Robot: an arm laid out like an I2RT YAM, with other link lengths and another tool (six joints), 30 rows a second.
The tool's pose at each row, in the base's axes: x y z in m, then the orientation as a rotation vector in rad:
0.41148, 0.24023, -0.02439, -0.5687, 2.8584, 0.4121
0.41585, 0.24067, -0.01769, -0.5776, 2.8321, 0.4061
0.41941, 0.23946, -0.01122, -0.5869, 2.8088, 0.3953
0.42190, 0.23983, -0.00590, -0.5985, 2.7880, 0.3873
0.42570, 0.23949, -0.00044, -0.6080, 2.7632, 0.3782
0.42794, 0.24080, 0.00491, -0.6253, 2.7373, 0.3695
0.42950, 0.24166, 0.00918, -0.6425, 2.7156, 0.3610
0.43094, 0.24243, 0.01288, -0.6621, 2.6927, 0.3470
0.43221, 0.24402, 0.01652, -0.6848, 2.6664, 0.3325
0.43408, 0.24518, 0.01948, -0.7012, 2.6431, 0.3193
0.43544, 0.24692, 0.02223, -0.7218, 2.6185, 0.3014
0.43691, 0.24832, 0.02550, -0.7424, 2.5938, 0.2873
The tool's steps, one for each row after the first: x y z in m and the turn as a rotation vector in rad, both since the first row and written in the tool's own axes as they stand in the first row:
-0.00575, 0.00020, -0.00557, 0.0053, -0.0224, -0.0129
-0.01015, -0.00080, -0.01155, 0.0136, -0.0418, -0.0258
-0.01383, -0.00024, -0.01610, 0.0196, -0.0581, -0.0394
-0.01850, -0.00079, -0.02082, 0.0268, -0.0787, -0.0530
-0.02229, 0.00071, -0.02515, 0.0331, -0.0979, -0.0719
-0.02504, 0.00184, -0.02869, 0.0389, -0.1129, -0.0898
-0.02752, 0.00280, -0.03174, 0.0484, -0.1281, -0.1101
-0.03011, 0.00455, -0.03450, 0.0581, -0.1451, -0.1337
-0.03293, 0.00551, -0.03668, 0.0675, -0.1612, -0.1524
-0.03543, 0.00715, -0.03854, 0.0798, -0.1766, -0.1748
-0.03805, 0.00856, -0.04099, 0.0895, -0.1919, -0.1970

